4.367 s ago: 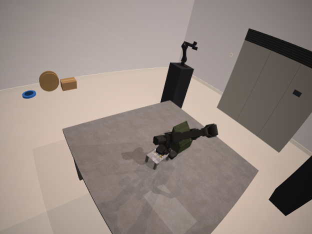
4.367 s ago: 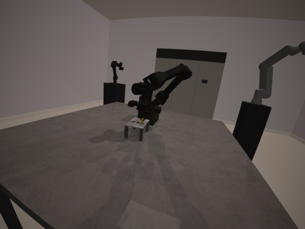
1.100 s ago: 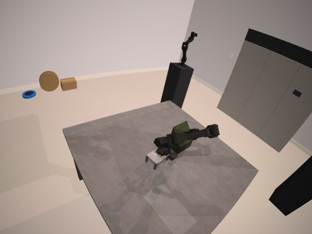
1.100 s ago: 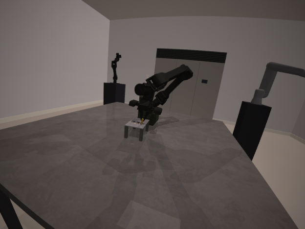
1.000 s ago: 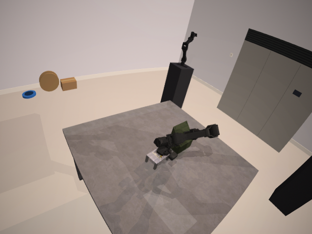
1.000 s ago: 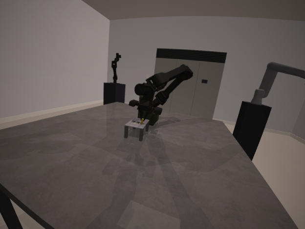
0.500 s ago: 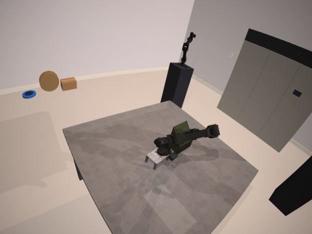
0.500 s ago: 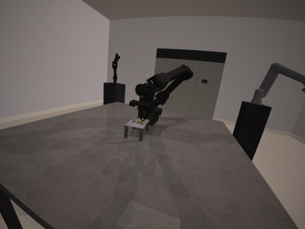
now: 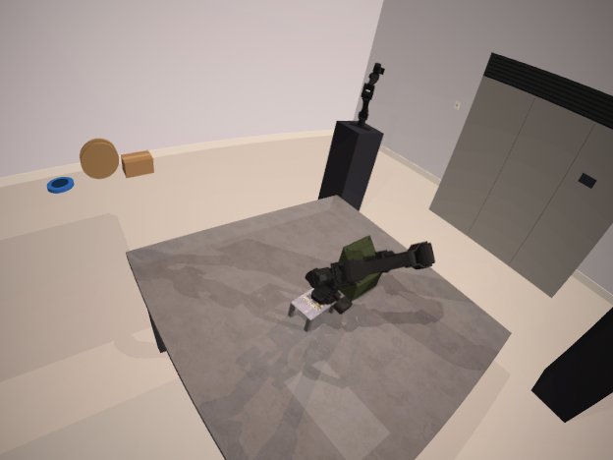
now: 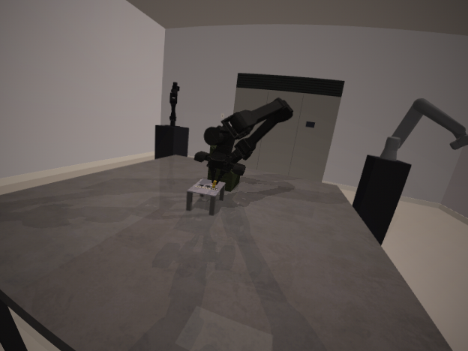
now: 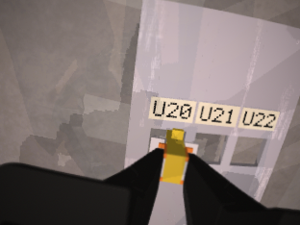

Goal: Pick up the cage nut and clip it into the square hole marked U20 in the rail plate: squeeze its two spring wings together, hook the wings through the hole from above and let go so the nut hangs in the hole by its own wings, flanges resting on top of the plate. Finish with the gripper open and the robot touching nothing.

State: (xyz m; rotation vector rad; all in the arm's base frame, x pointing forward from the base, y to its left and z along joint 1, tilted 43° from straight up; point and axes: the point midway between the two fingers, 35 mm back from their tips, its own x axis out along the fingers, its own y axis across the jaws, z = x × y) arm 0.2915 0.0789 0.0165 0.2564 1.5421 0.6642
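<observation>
The yellow cage nut is 1 cm below my gripper tip.
</observation>
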